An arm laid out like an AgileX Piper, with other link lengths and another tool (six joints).
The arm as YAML. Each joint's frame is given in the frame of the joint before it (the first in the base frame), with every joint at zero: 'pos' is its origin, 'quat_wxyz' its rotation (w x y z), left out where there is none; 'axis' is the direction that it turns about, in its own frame. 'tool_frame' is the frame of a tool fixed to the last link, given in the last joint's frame.
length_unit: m
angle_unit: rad
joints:
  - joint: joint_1
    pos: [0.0, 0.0, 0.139]
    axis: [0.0, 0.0, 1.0]
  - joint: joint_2
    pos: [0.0, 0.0, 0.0]
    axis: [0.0, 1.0, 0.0]
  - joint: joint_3
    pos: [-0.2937, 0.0, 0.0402]
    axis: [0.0, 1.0, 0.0]
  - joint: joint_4
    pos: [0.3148, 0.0, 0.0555]
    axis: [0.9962, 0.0, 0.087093]
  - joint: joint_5
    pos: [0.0, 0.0, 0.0]
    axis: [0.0, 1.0, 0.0]
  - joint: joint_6
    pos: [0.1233, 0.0, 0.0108]
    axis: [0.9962, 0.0, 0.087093]
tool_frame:
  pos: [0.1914, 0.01, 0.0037]
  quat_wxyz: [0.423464, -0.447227, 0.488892, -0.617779]
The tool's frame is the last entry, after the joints.
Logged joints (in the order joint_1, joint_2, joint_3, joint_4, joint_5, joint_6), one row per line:
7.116 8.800 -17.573 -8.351 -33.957 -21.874
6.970 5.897 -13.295 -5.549 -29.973 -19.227
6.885 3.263 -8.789 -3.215 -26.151 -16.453
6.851 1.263 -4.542 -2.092 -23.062 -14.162
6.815 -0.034 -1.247 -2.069 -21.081 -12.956
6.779 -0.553 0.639 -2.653 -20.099 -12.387
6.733 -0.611 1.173 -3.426 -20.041 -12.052
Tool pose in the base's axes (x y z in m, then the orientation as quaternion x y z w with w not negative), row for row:
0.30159 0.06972 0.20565 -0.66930 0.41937 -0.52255 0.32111
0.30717 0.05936 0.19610 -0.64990 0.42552 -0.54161 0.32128
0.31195 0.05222 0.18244 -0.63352 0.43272 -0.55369 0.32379
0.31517 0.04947 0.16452 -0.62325 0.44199 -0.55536 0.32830
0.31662 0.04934 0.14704 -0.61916 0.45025 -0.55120 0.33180
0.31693 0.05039 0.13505 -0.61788 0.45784 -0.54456 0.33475
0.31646 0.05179 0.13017 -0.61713 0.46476 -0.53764 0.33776
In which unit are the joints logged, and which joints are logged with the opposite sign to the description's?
The joints are logged in degrees. Opposite sign: joint_4, joint_5.
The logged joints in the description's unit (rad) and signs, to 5 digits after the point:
0.12420 0.15359 -0.30671 0.14575 0.59266 -0.38177
0.12165 0.10292 -0.23204 0.09685 0.52313 -0.33557
0.12017 0.05695 -0.15340 0.05611 0.45642 -0.28716
0.11957 0.02204 -0.07927 0.03651 0.40251 -0.24717
0.11894 -0.00059 -0.02176 0.03611 0.36793 -0.22612
0.11832 -0.00965 0.01115 0.04630 0.35079 -0.21619
0.11751 -0.01066 0.02047 0.05979 0.34978 -0.21035

